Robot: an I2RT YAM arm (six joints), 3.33 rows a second.
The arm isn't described. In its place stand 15 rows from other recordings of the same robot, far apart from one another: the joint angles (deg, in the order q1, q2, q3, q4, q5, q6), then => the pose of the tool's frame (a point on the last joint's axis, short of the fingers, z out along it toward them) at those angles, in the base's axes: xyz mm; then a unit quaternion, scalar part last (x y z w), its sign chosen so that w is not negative.
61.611 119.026 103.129 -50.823 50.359 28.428 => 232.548, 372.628, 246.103, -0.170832, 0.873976, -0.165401, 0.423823
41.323 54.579 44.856 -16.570 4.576 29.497 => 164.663, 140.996, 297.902, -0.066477, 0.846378, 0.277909, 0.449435
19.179 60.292 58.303 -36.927 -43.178 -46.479 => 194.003, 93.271, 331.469, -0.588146, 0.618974, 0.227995, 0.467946
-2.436 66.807 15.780 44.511 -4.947 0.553 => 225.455, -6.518, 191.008, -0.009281, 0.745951, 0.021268, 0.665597
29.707 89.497 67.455 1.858 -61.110 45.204 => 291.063, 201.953, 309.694, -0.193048, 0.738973, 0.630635, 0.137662
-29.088 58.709 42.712 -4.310 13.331 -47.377 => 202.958, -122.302, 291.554, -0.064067, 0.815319, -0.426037, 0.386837
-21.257 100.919 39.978 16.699 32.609 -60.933 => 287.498, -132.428, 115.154, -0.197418, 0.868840, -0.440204, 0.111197
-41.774 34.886 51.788 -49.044 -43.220 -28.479 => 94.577, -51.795, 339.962, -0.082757, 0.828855, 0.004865, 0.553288
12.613 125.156 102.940 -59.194 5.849 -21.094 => 428.079, 92.072, 184.069, -0.285078, 0.954226, -0.056268, 0.070827
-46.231 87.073 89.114 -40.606 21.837 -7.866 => 220.739, -249.577, 379.112, 0.368301, 0.808511, -0.345742, 0.301873
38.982 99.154 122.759 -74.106 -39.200 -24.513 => 240.106, 223.255, 448.835, -0.562924, 0.694337, 0.353294, 0.276036
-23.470 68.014 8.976 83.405 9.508 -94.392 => 179.322, -84.271, 224.098, -0.256598, 0.480314, -0.740554, 0.393746
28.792 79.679 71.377 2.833 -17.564 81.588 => 285.120, 168.953, 386.938, 0.233188, 0.700753, 0.610235, 0.286672
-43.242 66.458 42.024 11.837 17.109 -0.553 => 187.946, -191.129, 285.252, 0.367519, 0.684945, -0.338307, 0.530403
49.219 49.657 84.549 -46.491 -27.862 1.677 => 65.161, 101.013, 482.872, -0.442432, 0.627001, 0.432060, 0.473759
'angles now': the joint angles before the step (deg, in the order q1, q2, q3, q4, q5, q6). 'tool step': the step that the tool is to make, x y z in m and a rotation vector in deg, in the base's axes. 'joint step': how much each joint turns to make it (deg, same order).
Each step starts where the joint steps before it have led.
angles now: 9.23, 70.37, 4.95, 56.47, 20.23, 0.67
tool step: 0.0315, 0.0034, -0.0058, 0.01, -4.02, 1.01
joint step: -0.67, 16.91, 4.63, 16.53, -1.59, -0.86
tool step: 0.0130, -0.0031, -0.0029, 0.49, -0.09, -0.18
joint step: -1.38, 4.16, 2.48, 1.72, -1.23, 0.39
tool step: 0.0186, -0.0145, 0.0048, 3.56, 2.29, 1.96
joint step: -4.69, -0.48, 4.55, -7.77, -7.00, 3.11
